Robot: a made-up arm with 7 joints. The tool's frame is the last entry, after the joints. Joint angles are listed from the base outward. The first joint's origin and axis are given. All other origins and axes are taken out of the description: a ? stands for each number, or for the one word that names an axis. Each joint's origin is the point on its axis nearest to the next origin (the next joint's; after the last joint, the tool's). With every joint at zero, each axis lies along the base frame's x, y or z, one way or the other. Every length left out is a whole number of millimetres.
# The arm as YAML. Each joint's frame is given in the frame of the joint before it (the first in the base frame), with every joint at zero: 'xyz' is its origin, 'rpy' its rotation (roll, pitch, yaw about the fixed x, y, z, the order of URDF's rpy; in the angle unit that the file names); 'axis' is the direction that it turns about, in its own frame. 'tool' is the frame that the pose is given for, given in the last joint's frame.
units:
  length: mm
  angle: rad
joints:
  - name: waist
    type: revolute
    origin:
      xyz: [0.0, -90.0, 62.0]
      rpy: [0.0, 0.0, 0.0]
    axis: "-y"
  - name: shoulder
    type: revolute
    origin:
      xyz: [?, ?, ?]
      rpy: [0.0, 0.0, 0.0]
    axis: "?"
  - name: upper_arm
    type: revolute
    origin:
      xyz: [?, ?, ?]
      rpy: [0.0, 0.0, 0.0]
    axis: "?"
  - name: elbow
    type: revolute
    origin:
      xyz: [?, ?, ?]
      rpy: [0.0, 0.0, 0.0]
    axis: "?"
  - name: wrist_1
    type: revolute
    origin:
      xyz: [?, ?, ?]
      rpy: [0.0, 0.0, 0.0]
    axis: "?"
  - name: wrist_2
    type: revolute
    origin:
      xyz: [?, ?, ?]
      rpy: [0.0, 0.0, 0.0]
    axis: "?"
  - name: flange
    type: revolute
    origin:
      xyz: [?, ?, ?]
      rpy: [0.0, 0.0, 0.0]
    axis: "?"
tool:
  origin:
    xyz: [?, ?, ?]
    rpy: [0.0, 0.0, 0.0]
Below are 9 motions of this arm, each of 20 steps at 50 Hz.
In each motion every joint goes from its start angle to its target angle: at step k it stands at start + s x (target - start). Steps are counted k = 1, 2, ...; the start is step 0. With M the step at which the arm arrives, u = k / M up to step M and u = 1 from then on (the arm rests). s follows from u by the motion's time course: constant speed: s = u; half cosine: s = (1 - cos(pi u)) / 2; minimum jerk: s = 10 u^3 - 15 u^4 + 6 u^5.
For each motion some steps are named. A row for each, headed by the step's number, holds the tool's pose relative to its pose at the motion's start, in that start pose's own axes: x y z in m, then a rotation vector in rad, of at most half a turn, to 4 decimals.
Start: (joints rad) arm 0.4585 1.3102 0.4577 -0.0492 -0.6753 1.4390 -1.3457
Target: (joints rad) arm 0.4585 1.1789 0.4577 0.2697 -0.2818 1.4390 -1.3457
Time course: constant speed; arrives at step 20
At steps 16, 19, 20:
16: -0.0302 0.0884 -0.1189 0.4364 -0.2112 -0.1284
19: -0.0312 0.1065 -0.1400 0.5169 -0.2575 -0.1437
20: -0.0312 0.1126 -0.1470 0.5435 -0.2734 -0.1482

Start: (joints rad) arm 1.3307 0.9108 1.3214 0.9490 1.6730 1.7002 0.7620
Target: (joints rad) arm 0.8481 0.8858 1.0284 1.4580 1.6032 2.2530 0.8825
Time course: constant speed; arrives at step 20
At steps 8, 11, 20:
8: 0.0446 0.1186 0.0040 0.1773 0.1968 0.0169
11: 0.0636 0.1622 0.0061 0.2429 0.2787 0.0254
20: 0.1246 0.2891 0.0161 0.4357 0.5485 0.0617

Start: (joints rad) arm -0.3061 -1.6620 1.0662 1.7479 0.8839 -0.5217 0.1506
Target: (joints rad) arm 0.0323 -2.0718 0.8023 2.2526 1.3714 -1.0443 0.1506
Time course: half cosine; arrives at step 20
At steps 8, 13, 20:
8: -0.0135 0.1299 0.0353 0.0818 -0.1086 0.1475
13: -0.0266 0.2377 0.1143 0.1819 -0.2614 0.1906
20: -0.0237 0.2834 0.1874 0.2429 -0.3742 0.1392

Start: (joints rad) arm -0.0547 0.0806 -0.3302 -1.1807 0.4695 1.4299 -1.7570
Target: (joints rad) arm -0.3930 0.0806 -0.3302 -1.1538 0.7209 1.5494 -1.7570
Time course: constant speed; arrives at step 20
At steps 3, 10, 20:
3: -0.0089 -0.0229 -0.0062 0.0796 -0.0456 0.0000
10: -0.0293 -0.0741 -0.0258 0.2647 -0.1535 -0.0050
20: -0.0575 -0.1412 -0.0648 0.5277 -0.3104 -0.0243

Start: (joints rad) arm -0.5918 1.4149 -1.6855 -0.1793 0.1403 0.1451 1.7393
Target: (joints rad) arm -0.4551 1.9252 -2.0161 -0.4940 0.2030 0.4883 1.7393
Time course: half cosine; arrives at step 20
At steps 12, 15, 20:
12: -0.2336 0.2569 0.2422 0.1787 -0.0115 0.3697
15: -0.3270 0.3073 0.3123 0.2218 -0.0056 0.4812
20: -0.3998 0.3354 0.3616 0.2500 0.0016 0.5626

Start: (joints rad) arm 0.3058 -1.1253 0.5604 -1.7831 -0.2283 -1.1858 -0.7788
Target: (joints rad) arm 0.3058 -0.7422 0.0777 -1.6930 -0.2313 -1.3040 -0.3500
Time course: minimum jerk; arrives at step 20
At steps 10, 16, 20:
10: -0.0928 -0.0081 -0.1649 -0.0168 0.3217 -0.2027
16: -0.2118 -0.0479 -0.2977 -0.0993 0.5996 -0.4075
20: -0.2299 -0.0553 -0.3134 -0.1146 0.6350 -0.4358

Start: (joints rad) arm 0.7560 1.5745 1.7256 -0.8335 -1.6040 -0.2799 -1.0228
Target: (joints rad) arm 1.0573 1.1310 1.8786 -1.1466 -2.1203 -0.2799 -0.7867
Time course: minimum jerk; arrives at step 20
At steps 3, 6, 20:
3: 0.0060 0.0070 0.0007 0.0025 -0.0066 -0.0088
6: 0.0365 0.0437 0.0065 0.0190 -0.0423 -0.0556
20: 0.1933 0.2753 0.1279 0.2706 -0.2809 -0.3966

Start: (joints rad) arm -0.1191 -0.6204 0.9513 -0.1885 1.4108 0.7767 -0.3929
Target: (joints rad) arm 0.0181 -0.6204 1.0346 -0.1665 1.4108 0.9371 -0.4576
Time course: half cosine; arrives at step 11
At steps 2, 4, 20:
2: -0.0016 0.0001 0.0000 0.0103 0.0004 0.0053
4: -0.0059 0.0003 0.0002 0.0379 0.0011 0.0192
20: -0.0212 -0.0002 0.0015 0.1298 0.0004 0.0603

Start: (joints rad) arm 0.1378 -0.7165 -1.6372 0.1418 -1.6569 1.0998 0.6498
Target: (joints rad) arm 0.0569 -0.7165 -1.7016 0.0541 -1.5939 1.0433 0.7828
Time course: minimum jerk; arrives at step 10
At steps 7, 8, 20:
7: 0.0365 0.0623 -0.0004 -0.0252 -0.0287 0.0191
8: 0.0406 0.0704 -0.0001 -0.0283 -0.0330 0.0215
20: 0.0427 0.0749 0.0001 -0.0299 -0.0354 0.0229

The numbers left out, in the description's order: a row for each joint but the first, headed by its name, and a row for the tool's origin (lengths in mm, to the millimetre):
shoulder: xyz -18.0 0.0 255.0, axis -x
upper_arm: xyz 0.0 -220.0 93.0, axis +y
elbow: xyz 240.0 0.0 24.0, axis +x
wrist_1: xyz 0.0 -115.0 -421.0, axis +z
wrist_2: xyz 138.0 -40.0 0.0, axis +x
flange: xyz 0.0 -159.0 -42.0, axis -z
tool: xyz 60.0 222.0 0.0

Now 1 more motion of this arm.
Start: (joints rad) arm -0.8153 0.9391 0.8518 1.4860 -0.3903 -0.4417 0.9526
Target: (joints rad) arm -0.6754 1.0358 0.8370 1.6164 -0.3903 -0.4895 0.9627
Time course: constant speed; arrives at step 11
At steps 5, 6, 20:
5: -0.0217 0.0175 0.0228 0.0818 0.0265 0.0141
6: -0.0261 0.0207 0.0278 0.0982 0.0319 0.0171
20: -0.0479 0.0347 0.0540 0.1798 0.0590 0.0326

